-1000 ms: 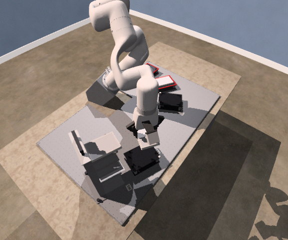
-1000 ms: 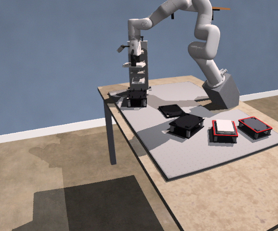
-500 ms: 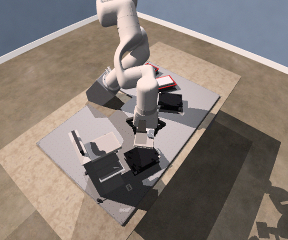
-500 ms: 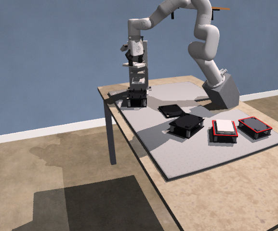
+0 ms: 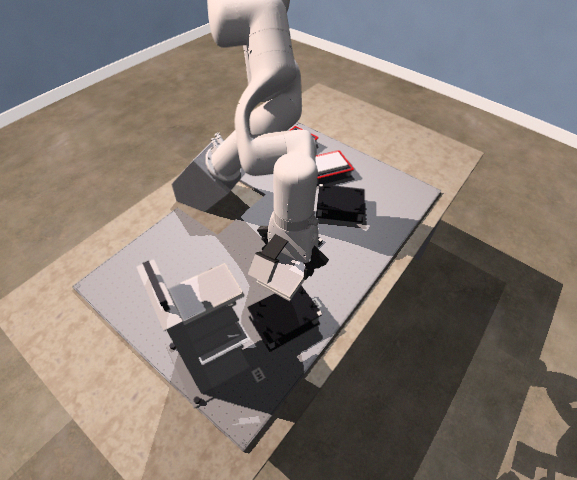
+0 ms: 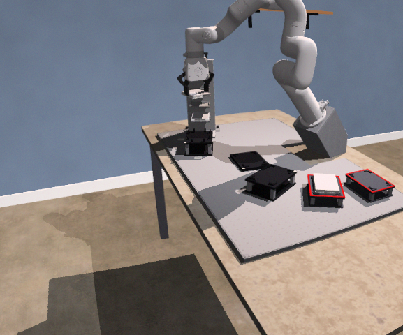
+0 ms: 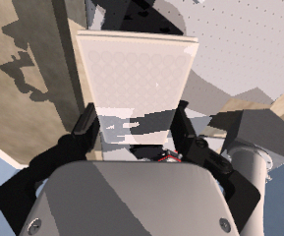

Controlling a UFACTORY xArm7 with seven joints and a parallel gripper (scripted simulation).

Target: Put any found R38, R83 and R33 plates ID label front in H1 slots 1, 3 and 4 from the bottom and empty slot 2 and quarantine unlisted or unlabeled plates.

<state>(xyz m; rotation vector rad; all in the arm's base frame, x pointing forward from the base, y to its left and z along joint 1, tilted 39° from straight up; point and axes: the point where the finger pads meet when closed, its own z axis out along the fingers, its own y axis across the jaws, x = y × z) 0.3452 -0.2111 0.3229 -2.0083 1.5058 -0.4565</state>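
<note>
Now: hand 1 cm short of the RG deck label, 9 cm to the right of it and 27 cm above it. The rest, counted from my hand: plate hotel H1 (3 cm behind, 28 cm to the right, 8 cm below); pale plate (2 cm behind, 20 cm to the right, 17 cm below); H1 deck label (8 cm ahead, 16 cm to the right, 27 cm below).
</note>
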